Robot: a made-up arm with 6 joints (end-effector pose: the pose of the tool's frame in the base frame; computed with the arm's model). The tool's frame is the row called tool. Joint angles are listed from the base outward.
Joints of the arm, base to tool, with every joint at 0 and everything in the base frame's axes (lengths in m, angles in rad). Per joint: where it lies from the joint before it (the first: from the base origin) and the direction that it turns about. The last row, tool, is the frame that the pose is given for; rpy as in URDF.
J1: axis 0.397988 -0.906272 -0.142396 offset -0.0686 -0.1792 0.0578
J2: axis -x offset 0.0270 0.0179 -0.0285
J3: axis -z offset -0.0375 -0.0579 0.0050
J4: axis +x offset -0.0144 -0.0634 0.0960
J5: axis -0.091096 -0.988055 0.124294 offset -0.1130 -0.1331 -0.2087
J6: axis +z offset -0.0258 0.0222 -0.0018
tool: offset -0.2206 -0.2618 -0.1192 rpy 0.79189 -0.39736 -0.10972
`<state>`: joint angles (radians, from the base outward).
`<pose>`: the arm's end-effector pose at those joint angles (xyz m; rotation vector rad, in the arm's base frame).
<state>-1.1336 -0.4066 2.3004 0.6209 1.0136 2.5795</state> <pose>-0.0758 -0.3068 0.1875 -0.2129 1.1330 0.1833</pose>
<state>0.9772 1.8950 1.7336 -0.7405 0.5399 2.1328</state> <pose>-0.3861 0.0158 -0.0168 -0.4850 0.0558 -0.7825</pose>
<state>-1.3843 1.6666 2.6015 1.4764 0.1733 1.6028</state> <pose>0.2462 -0.2020 0.1998 -0.4906 -0.5513 2.3971</pose>
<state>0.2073 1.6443 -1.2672 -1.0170 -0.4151 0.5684</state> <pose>0.2906 0.1402 0.5775 -1.4471 1.2461 0.8090</pose>
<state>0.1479 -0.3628 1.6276 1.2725 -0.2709 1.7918</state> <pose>0.1990 -0.2115 -0.2625 1.0319 -1.8862 0.5753</pose>
